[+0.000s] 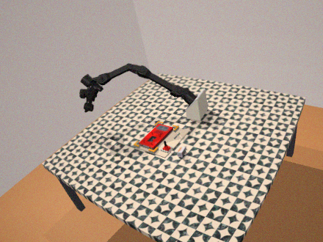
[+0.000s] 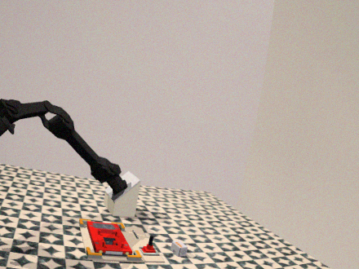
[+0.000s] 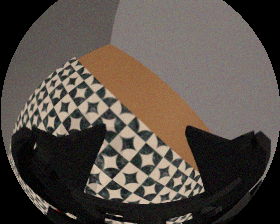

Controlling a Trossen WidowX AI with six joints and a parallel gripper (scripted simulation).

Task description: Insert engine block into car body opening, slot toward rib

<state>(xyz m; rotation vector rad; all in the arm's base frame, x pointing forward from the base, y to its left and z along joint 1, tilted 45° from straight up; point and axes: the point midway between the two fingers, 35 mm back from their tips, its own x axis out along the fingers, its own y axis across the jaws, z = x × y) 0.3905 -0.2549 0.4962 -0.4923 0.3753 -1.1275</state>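
Right now the grey engine block is 7 cm behind my gripper tip, 69 cm to the left of it and 17 cm below it.
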